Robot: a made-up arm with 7 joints.
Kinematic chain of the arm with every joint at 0, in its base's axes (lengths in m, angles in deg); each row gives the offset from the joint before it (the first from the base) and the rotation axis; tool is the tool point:
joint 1: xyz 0 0.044 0 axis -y
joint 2: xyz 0 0.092 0 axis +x
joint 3: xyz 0 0 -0.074 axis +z
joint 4: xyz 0 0 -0.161 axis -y
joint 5: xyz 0 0 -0.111 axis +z
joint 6: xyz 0 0 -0.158 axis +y
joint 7: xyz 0 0 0 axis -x
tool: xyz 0 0 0
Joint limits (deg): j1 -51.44..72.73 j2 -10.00..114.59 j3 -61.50..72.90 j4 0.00..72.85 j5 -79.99..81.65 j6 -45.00..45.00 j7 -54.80..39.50
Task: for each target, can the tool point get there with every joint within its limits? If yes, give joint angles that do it. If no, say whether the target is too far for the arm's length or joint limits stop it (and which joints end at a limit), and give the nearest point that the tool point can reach.
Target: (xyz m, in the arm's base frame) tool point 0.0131 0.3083 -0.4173
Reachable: yes | joints -22.59 6.62 36.44 52.82 26.01 -16.45 25.39
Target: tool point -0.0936 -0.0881 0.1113
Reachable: no: joint limits stop it (at a limit: joint 1, joint 2, joint 3, joint 4) | nearest point -0.1349 -0.1410 -0.2644 | short by 0.382 m
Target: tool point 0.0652 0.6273 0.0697
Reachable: yes | joints -16.39 94.51 47.22 13.57 -7.44 5.44 31.44
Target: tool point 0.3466 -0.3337 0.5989
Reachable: no: too far | nearest point 0.3366 -0.0559 0.1215 | short by 0.552 m
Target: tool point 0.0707 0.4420 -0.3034
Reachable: yes | joints -18.91 25.21 44.86 60.05 -21.09 0.28 -41.48
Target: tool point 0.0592 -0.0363 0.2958
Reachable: no: joint limits stop it (at a limit: joint 1, joint 2, joint 4) | nearest point 0.3400 -0.0462 0.1268 | short by 0.328 m
